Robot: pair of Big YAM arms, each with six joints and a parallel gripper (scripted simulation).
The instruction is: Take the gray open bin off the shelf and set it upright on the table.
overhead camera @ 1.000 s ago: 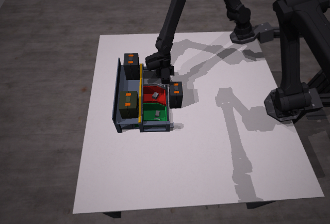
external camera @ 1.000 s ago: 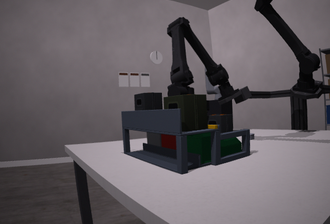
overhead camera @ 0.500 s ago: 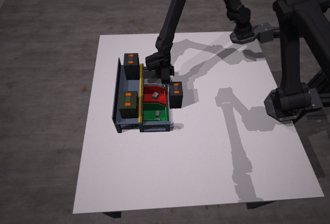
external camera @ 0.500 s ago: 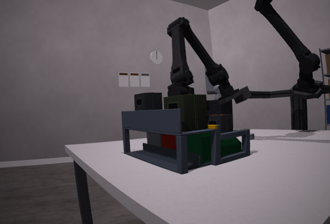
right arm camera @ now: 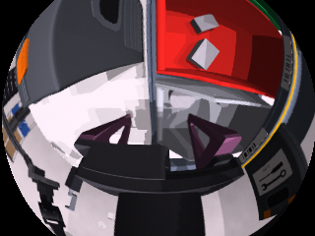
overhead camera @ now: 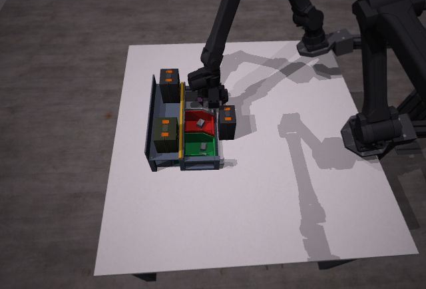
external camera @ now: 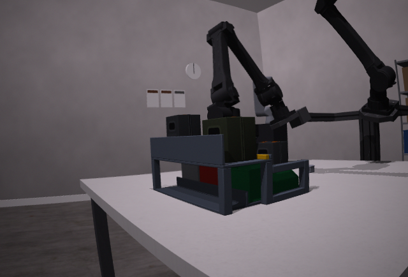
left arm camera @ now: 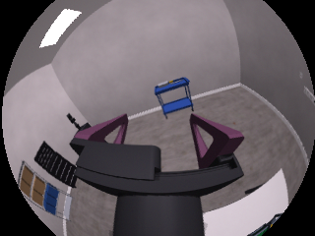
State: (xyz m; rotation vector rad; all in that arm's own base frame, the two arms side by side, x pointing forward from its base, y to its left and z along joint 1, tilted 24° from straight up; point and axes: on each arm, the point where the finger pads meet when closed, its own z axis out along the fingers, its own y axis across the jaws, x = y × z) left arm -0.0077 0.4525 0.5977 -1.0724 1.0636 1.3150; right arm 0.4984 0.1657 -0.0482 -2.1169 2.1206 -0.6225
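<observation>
Right now my right hand is 8 cm short of the gray bin and 1 cm to the left of it. Also, from my right hand: green bin 11 cm ahead, 21 cm to the left; then red bin 10 cm ahead, 10 cm to the left; then shelf 12 cm ahead, 10 cm to the left, 2 cm above.
</observation>
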